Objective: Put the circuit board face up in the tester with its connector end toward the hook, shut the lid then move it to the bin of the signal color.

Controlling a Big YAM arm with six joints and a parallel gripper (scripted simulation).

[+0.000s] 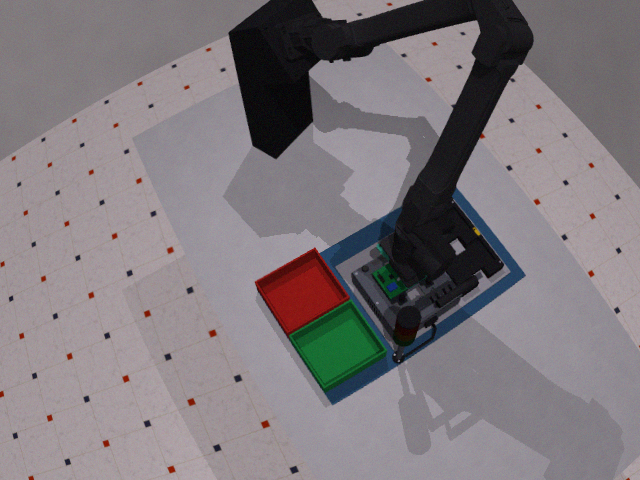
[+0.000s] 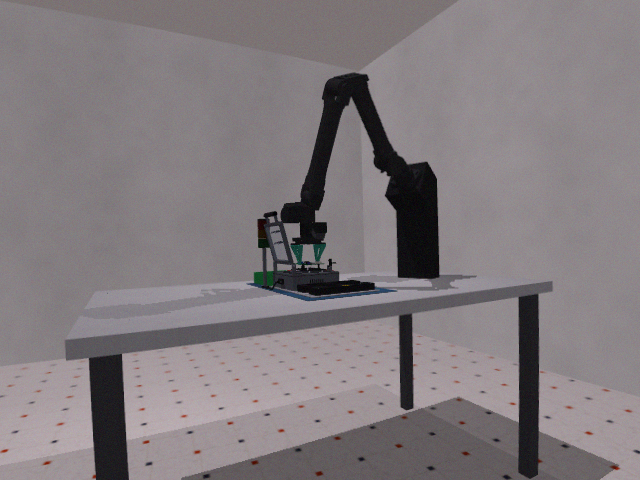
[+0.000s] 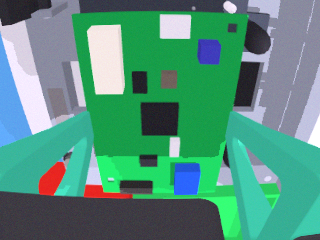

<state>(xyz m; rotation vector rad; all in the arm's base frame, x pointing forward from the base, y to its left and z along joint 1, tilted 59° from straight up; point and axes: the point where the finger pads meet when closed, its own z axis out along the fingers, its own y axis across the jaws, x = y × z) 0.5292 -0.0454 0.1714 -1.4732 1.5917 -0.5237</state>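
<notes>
Right now the green circuit board is right at my hand. From my hand the other things lie so: latch hook 70 mm behind, 50 mm to the left; tester lid 120 mm ahead, 90 mm above, 30 mm to the left; tester plate 20 mm below, 10 mm to the left, 10 mm ahead.
</notes>
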